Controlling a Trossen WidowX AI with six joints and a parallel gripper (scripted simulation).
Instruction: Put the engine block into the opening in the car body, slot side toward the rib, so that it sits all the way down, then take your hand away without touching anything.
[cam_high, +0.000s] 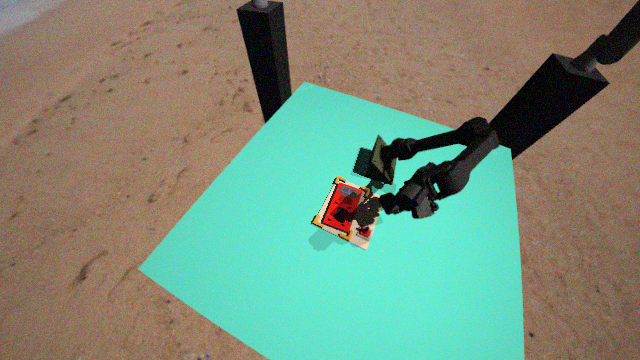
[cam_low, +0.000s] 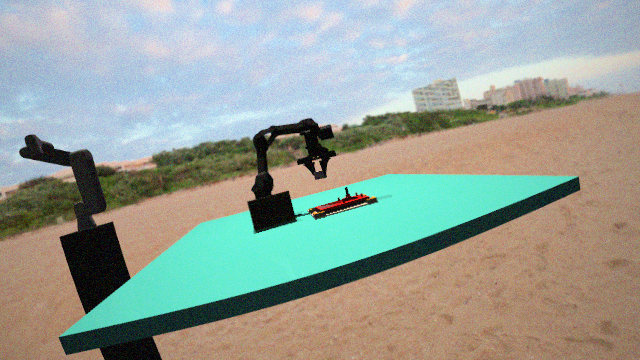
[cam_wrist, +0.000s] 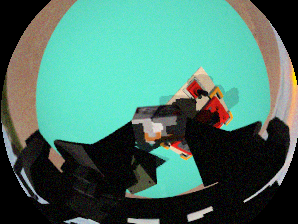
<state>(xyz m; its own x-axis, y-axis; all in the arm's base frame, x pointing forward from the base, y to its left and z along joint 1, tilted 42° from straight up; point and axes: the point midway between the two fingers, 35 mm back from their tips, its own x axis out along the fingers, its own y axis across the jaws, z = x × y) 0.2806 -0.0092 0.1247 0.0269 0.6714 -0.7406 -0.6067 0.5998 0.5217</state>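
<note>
Right now the dark peg is 8 cm ahead of my gripper tip, 8 cm to the right of it and 10 cm below it. From my gripper tip the other things lie so: engine block (right at my gripper tip).
</note>
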